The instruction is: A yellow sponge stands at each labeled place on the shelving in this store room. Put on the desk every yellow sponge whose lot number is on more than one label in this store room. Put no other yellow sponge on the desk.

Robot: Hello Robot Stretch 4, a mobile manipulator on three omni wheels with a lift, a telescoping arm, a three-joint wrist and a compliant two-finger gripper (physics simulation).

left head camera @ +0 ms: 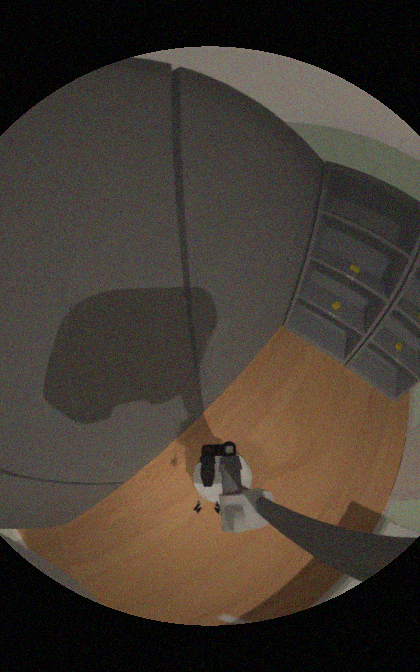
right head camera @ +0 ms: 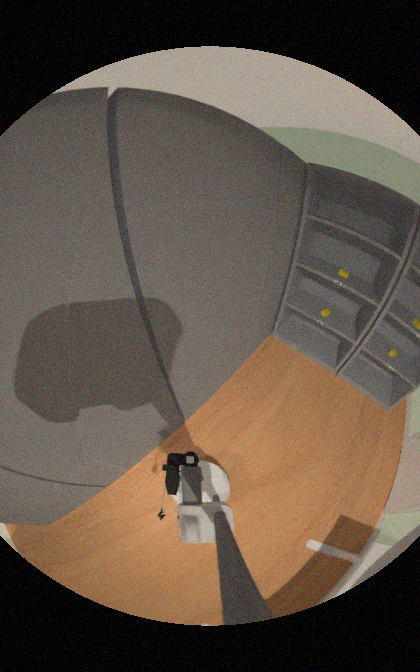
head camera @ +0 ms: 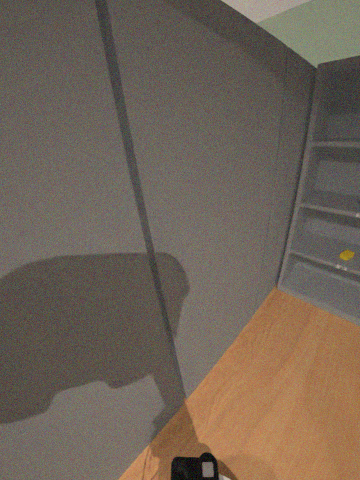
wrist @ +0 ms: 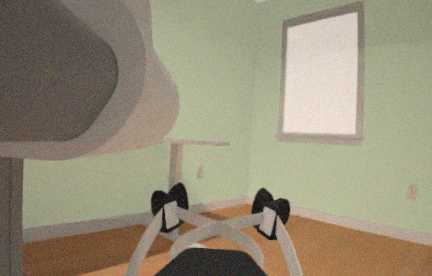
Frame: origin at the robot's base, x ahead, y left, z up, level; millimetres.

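Seen in the pictures: gripper, fingertip midpoint: (wrist: 220, 201).
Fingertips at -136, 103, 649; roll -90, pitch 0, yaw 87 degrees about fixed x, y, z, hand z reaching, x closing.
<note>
A point is followed by its place in that frame, as x, y, z.
Yellow sponges stand on the grey shelving (head camera: 320, 260) {1323, -1113, 493} (left head camera: 317, 225) (right head camera: 302, 240) at the right. In its left bay, one sponge (left head camera: 354, 268) (right head camera: 343, 273) is on a middle shelf, and another sponge (head camera: 347, 255) {1282, -1310, 552} (left head camera: 336, 305) (right head camera: 325, 312) is on the shelf below. In the right bay are a lower sponge (left head camera: 398, 346) (right head camera: 393, 353) and a higher sponge (right head camera: 417, 323), cut by the view's edge. Small pale labels (head camera: 341, 267) {1210, -1223, 492} (right head camera: 338, 283) are unreadable. My gripper (left head camera: 207, 507) (right head camera: 170, 515) (wrist: 220, 201) {-136, 103, 649} is open and empty, far from the sponges. Part of the desk (wrist: 205, 143) {-1509, 57, 678} shows behind it.
A tall grey panel wall (head camera: 210, 150) {782, -99, 1470} (left head camera: 240, 225) (right head camera: 210, 225) stands close ahead and at the left, carrying my shadow, and meets the shelving. Wooden floor (head camera: 300, 375) {672, -722, -27} (left head camera: 320, 425) (right head camera: 300, 425) runs along it. A pale desk foot (right head camera: 332, 550) lies at the lower right. A window (wrist: 321, 75) {-2502, 1143, 1403} is on the green wall.
</note>
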